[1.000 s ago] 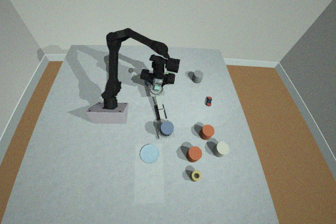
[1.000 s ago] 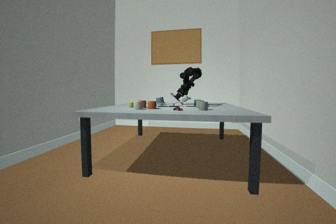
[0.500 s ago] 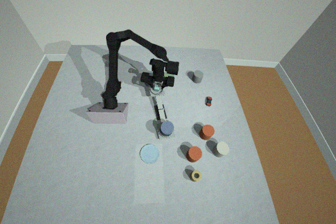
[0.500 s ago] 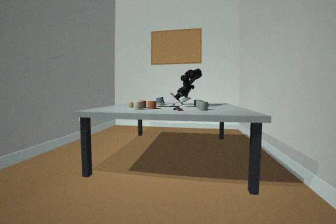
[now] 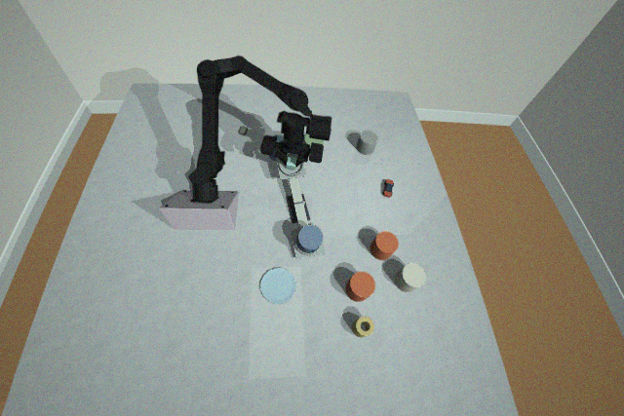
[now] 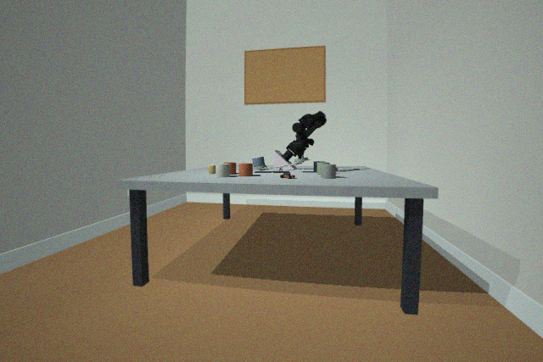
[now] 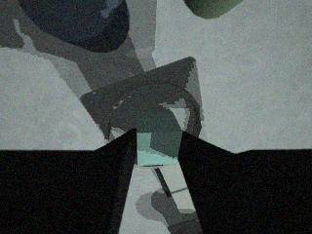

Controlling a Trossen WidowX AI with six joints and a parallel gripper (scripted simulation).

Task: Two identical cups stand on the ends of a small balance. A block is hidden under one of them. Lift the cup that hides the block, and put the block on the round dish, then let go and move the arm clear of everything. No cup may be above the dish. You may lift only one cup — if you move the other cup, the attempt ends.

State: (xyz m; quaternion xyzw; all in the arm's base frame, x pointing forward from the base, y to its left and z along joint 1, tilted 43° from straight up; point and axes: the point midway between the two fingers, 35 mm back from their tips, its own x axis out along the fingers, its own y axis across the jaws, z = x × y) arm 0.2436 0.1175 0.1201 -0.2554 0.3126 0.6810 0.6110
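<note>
The round pale blue dish is 10 mm ahead of my gripper tip, 370 mm to the right of it and 80 mm below it. The rest, counted from my gripper tip: grey cylinder: 280 mm ahead, 210 mm to the left, 40 mm below; then green cylinder: 80 mm ahead, 150 mm to the left, 40 mm below; then cup: 90 mm ahead, 260 mm to the right, 20 mm below.
</note>
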